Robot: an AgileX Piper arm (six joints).
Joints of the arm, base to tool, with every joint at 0 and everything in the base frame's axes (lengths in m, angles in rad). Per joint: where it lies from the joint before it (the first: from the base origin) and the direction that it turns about. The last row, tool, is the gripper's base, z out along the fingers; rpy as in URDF.
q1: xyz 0 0 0.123 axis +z
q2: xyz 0 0 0 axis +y
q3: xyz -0.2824 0 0.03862 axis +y
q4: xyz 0.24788 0 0.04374 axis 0.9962 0 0.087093
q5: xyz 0 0 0 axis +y
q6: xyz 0.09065 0 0.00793 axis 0.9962 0 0.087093
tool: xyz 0 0 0 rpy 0 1.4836 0
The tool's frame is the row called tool.
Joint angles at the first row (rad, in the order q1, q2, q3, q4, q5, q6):
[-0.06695 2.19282 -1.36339 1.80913 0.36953 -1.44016]
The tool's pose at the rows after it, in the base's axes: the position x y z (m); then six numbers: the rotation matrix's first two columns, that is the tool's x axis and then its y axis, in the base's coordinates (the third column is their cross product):
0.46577, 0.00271, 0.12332, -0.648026, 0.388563, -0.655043, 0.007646, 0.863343, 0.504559
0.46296, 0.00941, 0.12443, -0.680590, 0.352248, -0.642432, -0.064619, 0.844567, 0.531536
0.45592, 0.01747, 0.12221, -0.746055, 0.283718, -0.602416, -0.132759, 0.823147, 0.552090
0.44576, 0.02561, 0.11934, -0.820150, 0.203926, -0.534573, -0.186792, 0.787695, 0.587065
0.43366, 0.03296, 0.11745, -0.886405, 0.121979, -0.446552, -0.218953, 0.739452, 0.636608
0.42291, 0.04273, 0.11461, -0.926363, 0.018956, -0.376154, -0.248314, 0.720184, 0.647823
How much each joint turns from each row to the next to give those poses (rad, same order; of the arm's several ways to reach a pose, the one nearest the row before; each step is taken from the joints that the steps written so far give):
[0.00000 0.00972 -0.00820 -0.01132 0.02241 0.00452]
[-0.00174 0.00000 -0.00083 -0.07953 0.08310 0.04800]
[-0.00001 -0.00002 0.00004 -0.16060 0.09011 0.11046]
[0.00000 0.00003 -0.00003 -0.16292 0.11225 0.11892]
[0.00001 -0.00002 0.00002 -0.13134 0.12980 0.10181]
[0.01743 0.00001 -0.00117 -0.11915 0.08222 0.07028]

